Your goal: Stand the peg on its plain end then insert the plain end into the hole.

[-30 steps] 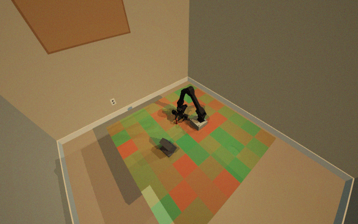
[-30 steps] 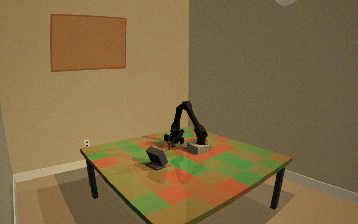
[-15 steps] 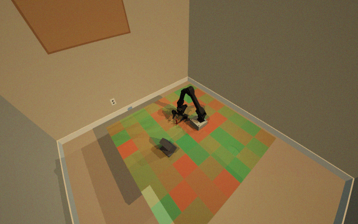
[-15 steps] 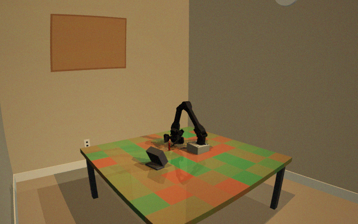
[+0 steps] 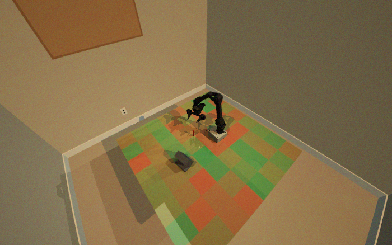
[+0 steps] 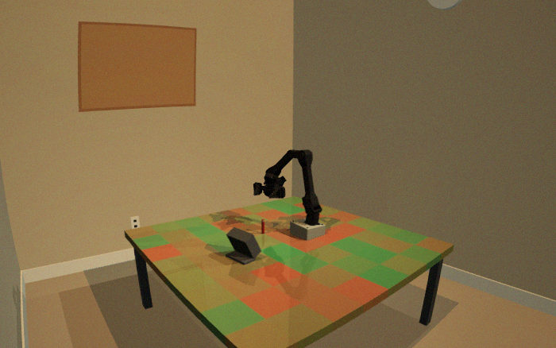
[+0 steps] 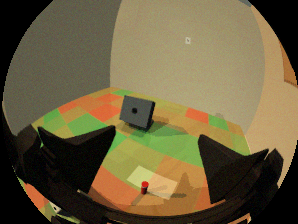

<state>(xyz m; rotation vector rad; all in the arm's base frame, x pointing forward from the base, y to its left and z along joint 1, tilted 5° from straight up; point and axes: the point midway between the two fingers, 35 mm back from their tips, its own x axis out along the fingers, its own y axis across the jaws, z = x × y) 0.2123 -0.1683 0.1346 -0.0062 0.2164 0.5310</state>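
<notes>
Right now the red peg is 160 mm below my gripper tip and 10 mm behind it. Round my gripper tip: dark sloped panel 220 mm to the left, 220 mm ahead, 140 mm below.
</notes>
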